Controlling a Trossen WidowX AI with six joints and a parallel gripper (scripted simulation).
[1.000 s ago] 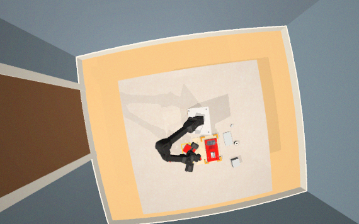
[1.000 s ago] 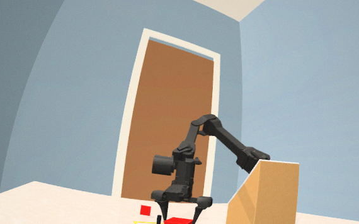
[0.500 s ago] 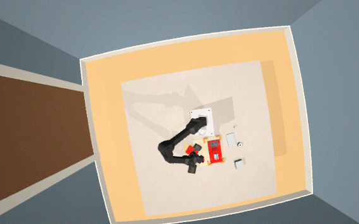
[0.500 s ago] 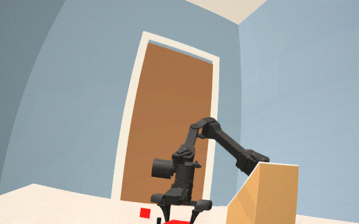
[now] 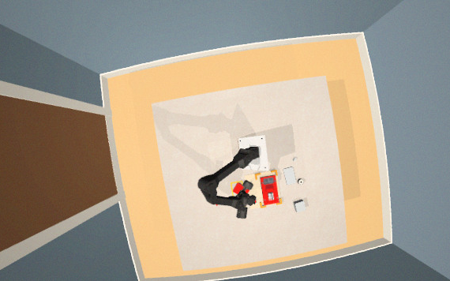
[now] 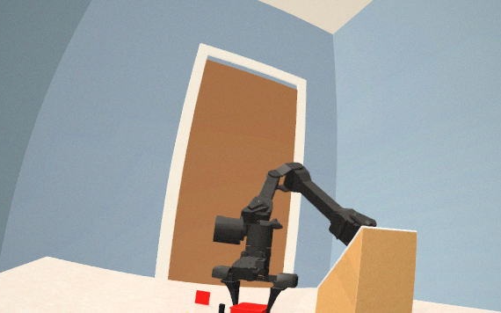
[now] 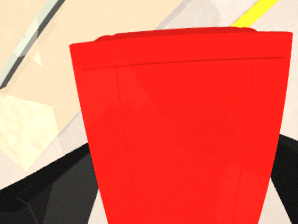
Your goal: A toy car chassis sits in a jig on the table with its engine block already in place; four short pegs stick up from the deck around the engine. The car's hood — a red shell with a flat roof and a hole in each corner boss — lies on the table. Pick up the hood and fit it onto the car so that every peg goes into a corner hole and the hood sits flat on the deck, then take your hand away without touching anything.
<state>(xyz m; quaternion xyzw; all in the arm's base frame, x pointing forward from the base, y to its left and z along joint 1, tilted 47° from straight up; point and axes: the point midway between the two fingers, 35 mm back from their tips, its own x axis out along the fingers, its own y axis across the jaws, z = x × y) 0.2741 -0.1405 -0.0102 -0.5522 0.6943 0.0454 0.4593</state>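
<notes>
My gripper tip is now 2 cm short of the jig, 17 cm to the right of it and 1 cm above it. From my gripper tip the other things lie so: small white wheel 1 cm behind, 43 cm to the left, 2 cm below; red hood 1 cm above.
</notes>
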